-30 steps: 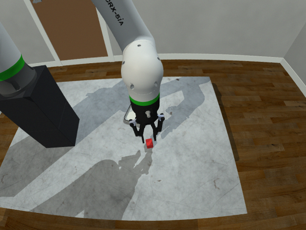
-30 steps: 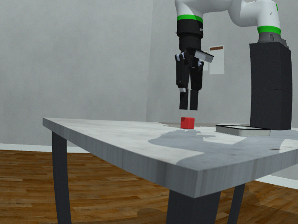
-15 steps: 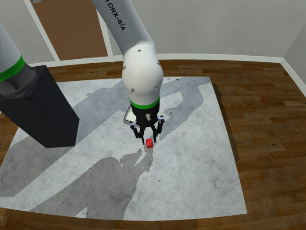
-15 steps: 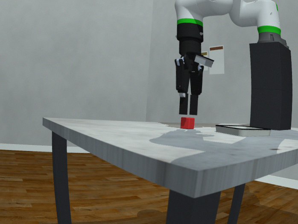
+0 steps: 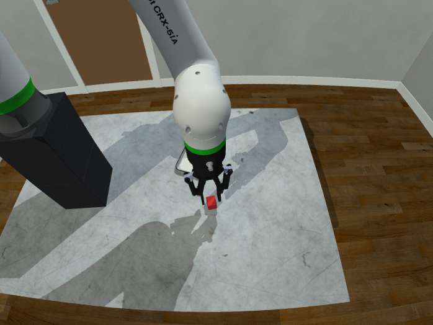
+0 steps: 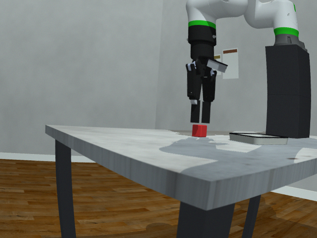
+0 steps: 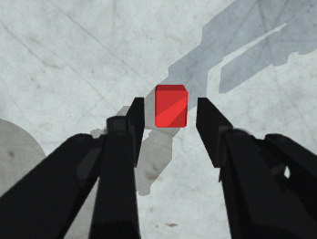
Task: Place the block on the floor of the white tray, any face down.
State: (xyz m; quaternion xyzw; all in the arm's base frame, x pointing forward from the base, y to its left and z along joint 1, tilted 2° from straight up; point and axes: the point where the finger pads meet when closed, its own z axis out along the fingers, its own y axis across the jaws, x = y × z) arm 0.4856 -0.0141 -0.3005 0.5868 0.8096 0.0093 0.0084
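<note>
My hand is 50 mm above the red block. The rest, counted from my hand: white tray 190 mm to the left, 80 mm behind, 60 mm below.
</note>
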